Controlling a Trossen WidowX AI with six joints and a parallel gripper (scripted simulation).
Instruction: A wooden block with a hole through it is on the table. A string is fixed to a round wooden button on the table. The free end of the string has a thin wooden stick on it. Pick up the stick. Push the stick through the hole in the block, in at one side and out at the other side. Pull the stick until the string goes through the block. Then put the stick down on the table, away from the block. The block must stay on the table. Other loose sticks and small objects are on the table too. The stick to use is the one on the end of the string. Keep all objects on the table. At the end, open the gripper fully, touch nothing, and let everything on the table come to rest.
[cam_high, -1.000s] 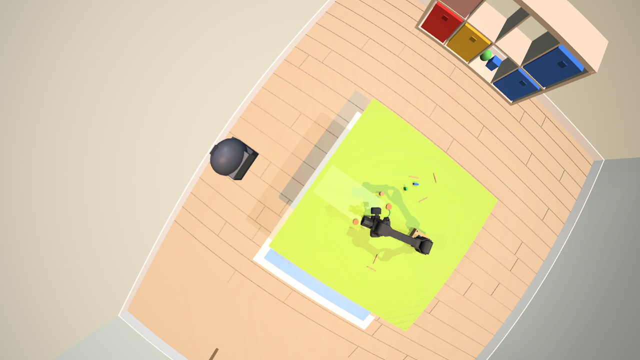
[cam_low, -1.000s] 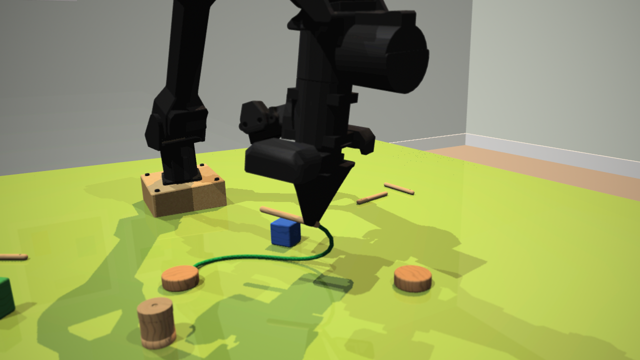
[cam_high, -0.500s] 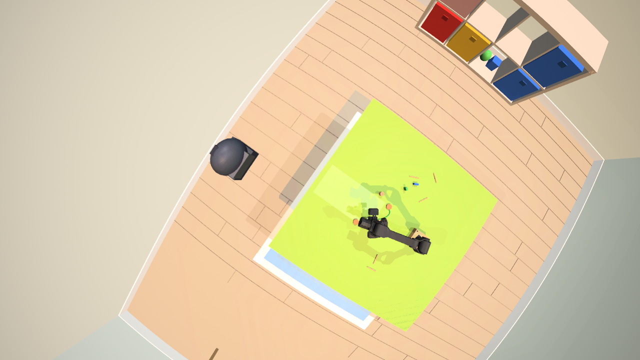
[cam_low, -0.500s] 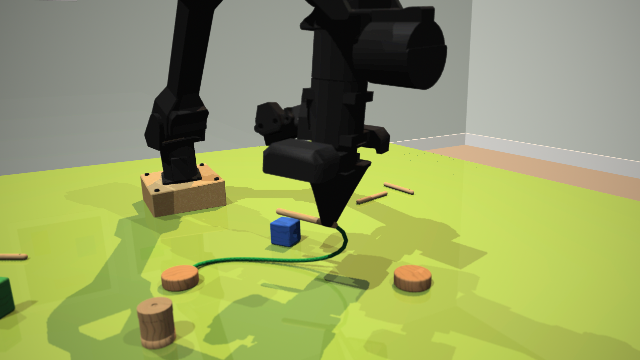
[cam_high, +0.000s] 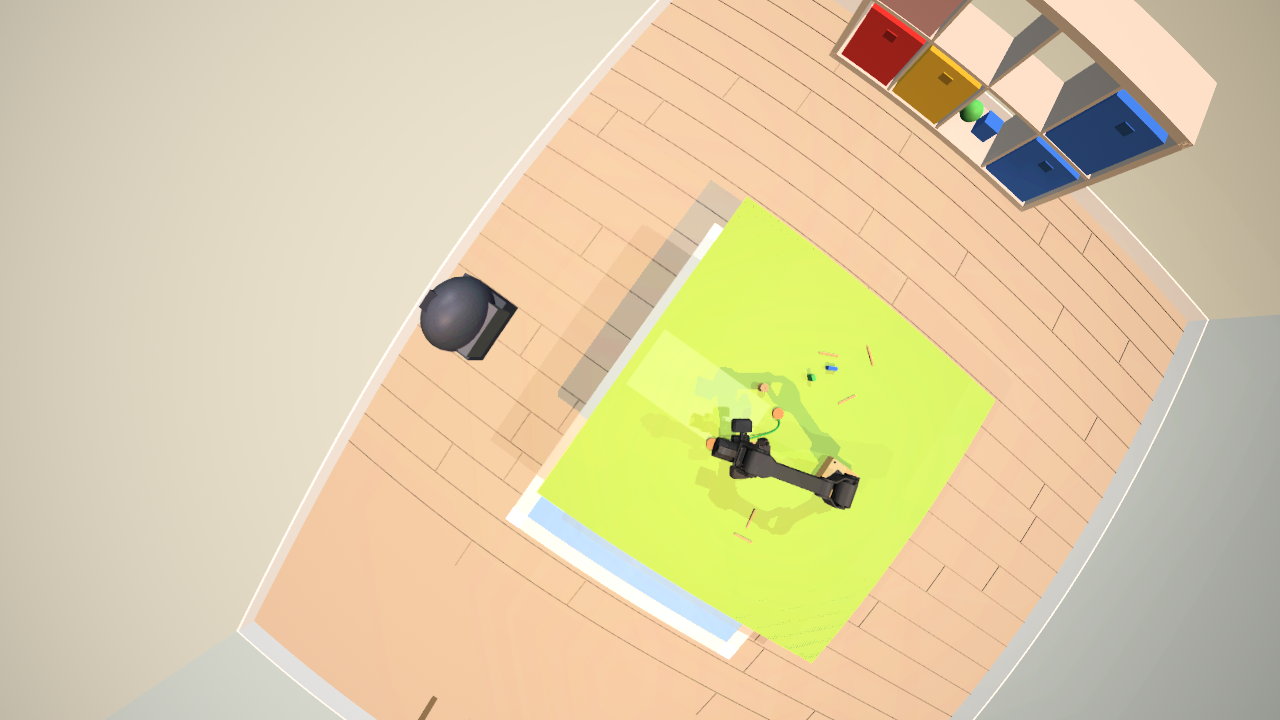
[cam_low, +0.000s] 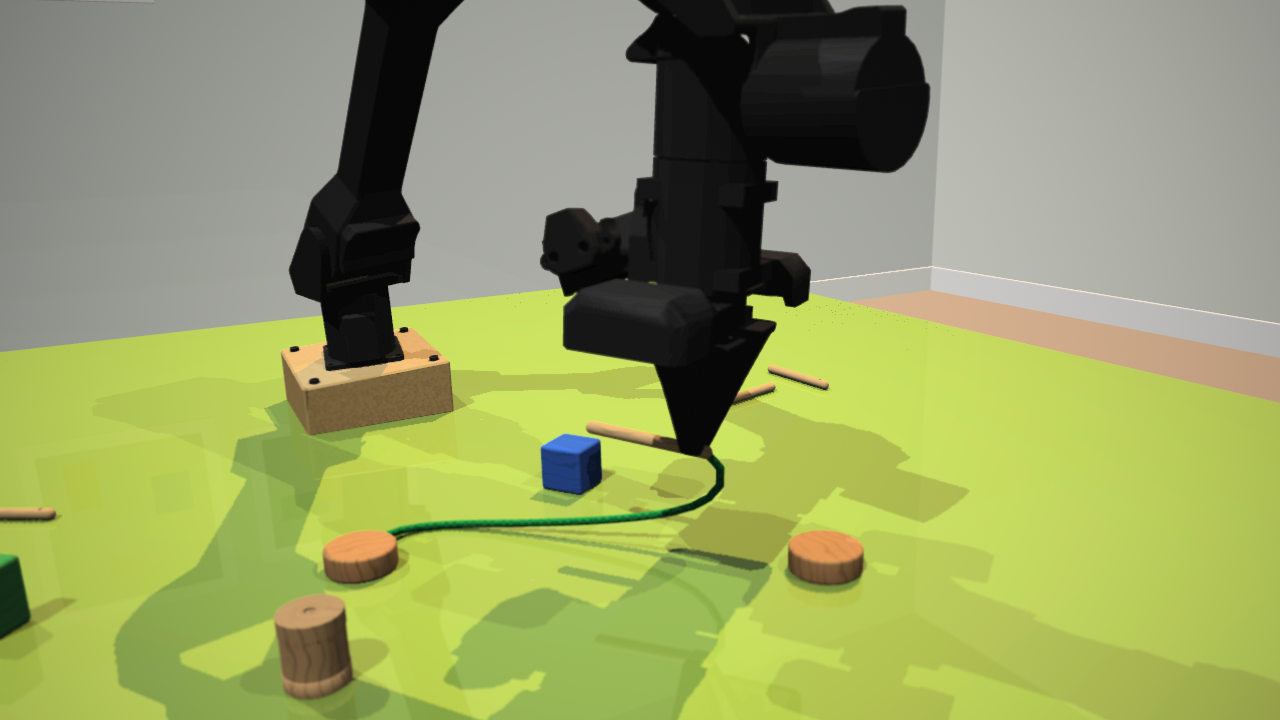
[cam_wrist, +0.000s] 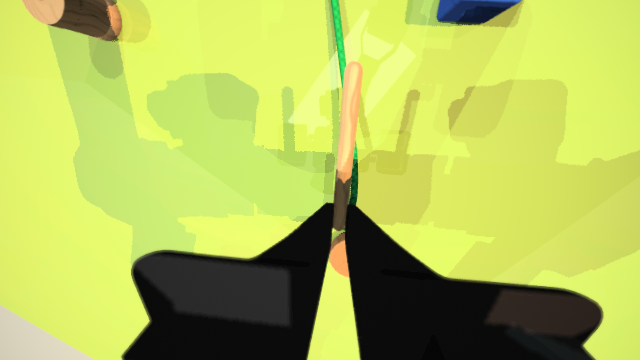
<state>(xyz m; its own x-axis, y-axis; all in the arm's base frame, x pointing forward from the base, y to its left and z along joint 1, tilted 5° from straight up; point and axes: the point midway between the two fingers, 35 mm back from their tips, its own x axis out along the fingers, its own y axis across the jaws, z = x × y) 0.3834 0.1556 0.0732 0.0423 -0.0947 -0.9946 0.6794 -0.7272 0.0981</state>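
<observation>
My gripper tip is 13 cm past the blue block, 3 cm to the left of it and 5 cm above it. Round my gripper tip: green block 6 cm behind, 35 cm to the right, 4 cm below; then wooden cylinder 5 cm ahead, 20 cm to the right, 5 cm below.
</observation>
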